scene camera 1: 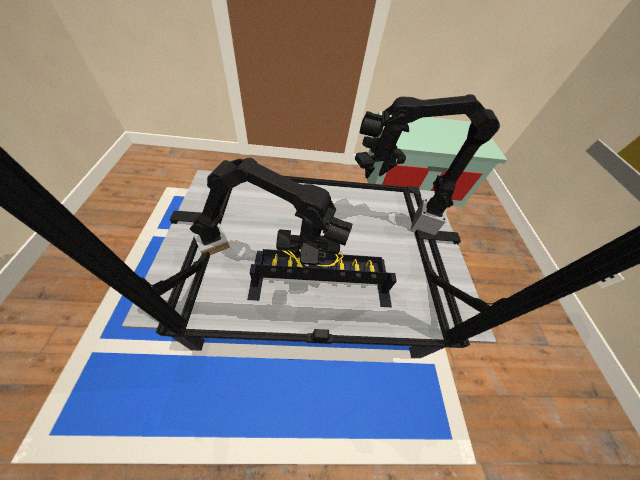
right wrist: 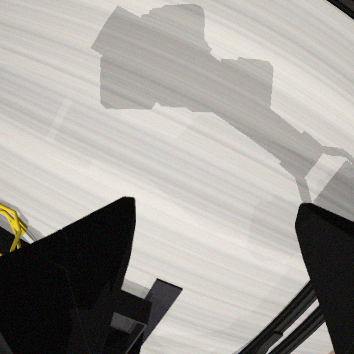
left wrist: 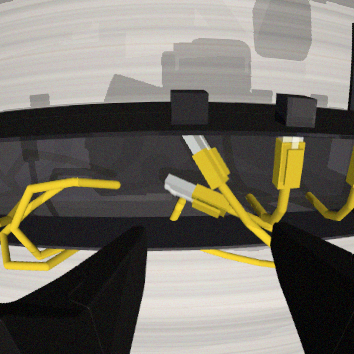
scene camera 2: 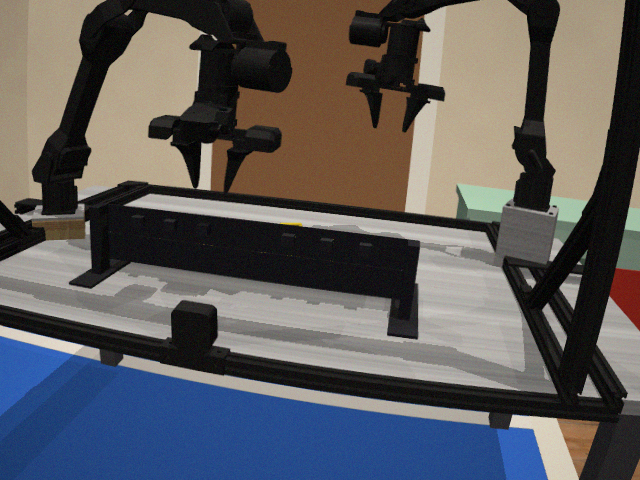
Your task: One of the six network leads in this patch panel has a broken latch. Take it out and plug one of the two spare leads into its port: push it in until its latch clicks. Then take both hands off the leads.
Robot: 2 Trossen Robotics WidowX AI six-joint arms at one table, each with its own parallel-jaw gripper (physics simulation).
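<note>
The dark patch panel stands mid-table. In the left wrist view, one yellow lead leans at a slant, its clear plug close below a port block; whether it touches the port is unclear. Another yellow lead lies tilted beside it, clear plug free. A straight lead sits at the neighbouring port block. My left gripper is open above the panel, no lead between its fingers. My right gripper is open and high, away from the panel. Latches are too small to judge.
Several yellow leads stand in the panel's right half, one of them here. Looped yellow cable lies left in the left wrist view. A black frame borders the table, with a small black block on its front bar.
</note>
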